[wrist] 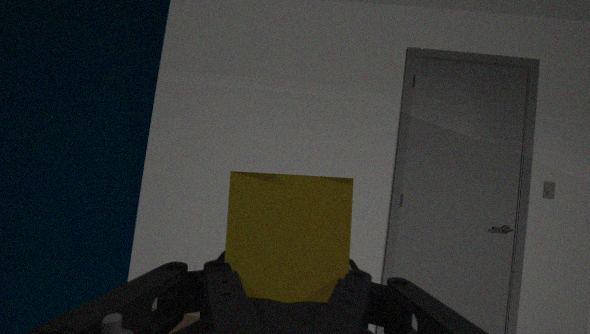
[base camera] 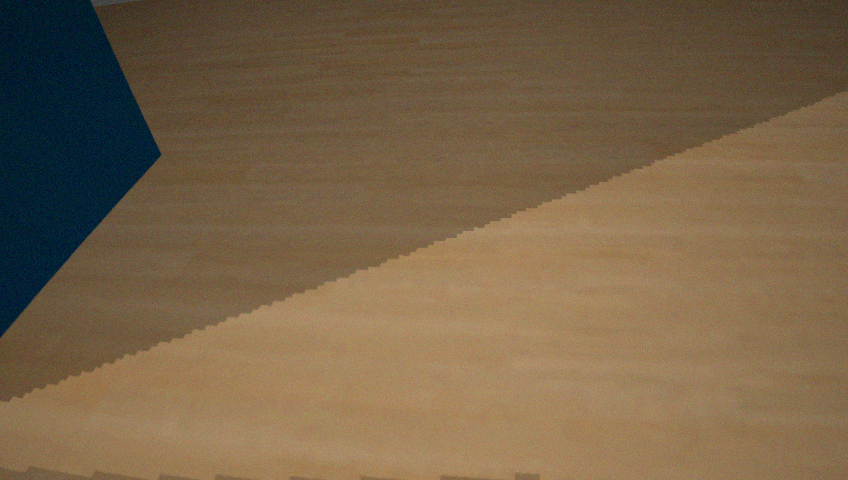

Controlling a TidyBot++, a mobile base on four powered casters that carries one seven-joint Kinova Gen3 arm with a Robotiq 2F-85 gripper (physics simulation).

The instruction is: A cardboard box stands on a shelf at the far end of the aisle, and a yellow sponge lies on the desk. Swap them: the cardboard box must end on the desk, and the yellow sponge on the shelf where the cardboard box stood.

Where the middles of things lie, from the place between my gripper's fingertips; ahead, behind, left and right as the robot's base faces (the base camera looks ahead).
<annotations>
Right now the yellow sponge (wrist: 288, 236) is 2 cm behind my hand and 1 cm above it.
</annotations>
